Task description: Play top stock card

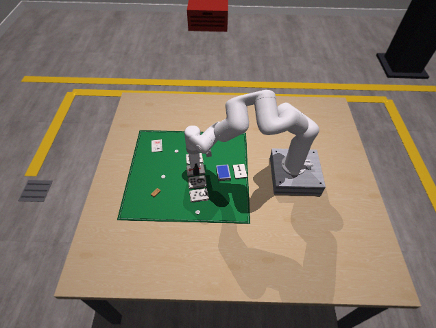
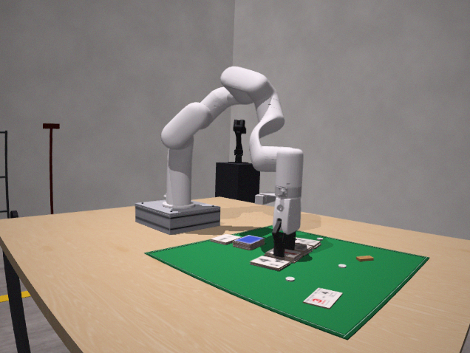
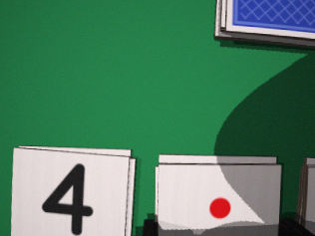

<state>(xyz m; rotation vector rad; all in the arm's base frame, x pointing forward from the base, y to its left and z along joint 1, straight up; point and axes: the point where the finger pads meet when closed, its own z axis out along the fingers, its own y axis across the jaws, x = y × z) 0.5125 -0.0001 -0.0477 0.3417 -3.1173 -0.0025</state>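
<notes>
My hand is 40 mm short of the green mat, 10 mm to the right of it and 40 mm above it. Also, from my hand: brown block (190 mm ahead, 150 mm to the left, 20 mm below).
</notes>
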